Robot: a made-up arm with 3 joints. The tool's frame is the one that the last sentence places.
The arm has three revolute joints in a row. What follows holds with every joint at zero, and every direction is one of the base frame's.
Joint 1 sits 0.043 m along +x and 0.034 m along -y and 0.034 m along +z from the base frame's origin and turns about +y.
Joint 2 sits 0.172 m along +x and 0.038 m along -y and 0.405 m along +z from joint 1 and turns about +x.
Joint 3 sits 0.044 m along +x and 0.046 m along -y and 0.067 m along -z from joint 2 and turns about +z.
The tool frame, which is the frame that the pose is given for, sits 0.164 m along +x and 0.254 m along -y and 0.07 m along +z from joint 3; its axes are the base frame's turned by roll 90, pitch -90 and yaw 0 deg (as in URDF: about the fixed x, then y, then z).
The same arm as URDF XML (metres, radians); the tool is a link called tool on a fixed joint. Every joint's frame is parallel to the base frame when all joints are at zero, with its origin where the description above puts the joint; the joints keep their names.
<robot name="arm">
<joint name="tool_fixed" type="fixed"><parent link="link3"/><child link="tool"/><origin xyz="0.164 -0.254 0.07" rpy="1.5708 -1.5708 0"/></joint>
<joint name="joint 3" type="continuous"><parent link="link2"/><child link="link3"/><origin xyz="0.044 -0.046 -0.067"/><axis xyz="0 0 1"/></joint>
<joint name="joint 2" type="continuous"><parent link="link1"/><child link="link2"/><origin xyz="0.172 -0.038 0.405"/><axis xyz="1 0 0"/></joint>
<joint name="joint 1" type="continuous"><parent link="base_link"/><child link="link1"/><origin xyz="0.043 -0.034 0.034"/><axis xyz="0 1 0"/></joint>
<link name="base_link"/>
<link name="link1"/>
<link name="link2"/>
<link name="link3"/>
<link name="tool"/>
</robot>

